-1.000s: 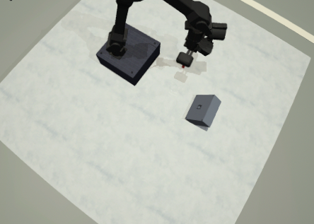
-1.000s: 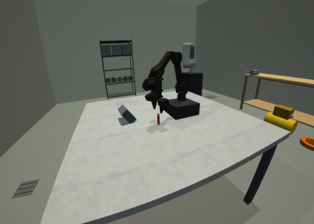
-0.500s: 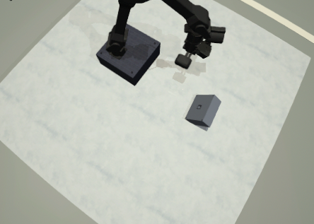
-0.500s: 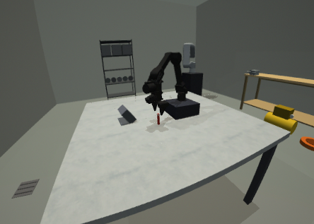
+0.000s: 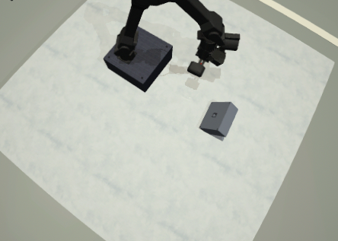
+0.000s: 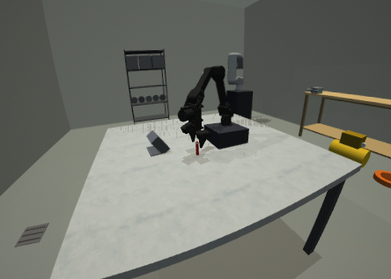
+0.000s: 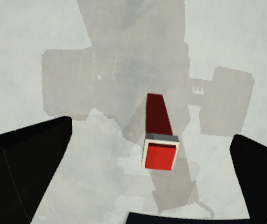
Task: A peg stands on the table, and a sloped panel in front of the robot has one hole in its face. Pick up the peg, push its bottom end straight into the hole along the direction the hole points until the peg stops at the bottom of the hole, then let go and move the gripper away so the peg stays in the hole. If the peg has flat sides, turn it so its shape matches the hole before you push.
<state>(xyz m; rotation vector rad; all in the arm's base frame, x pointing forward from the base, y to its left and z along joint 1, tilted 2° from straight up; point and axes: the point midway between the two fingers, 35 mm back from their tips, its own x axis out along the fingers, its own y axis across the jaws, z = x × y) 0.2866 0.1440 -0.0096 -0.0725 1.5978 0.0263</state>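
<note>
Right now my gripper tip is right at the red square-sided peg. The rest, counted from my gripper tip: sloped panel: 180 mm ahead, 170 mm to the right, 10 mm below.
</note>
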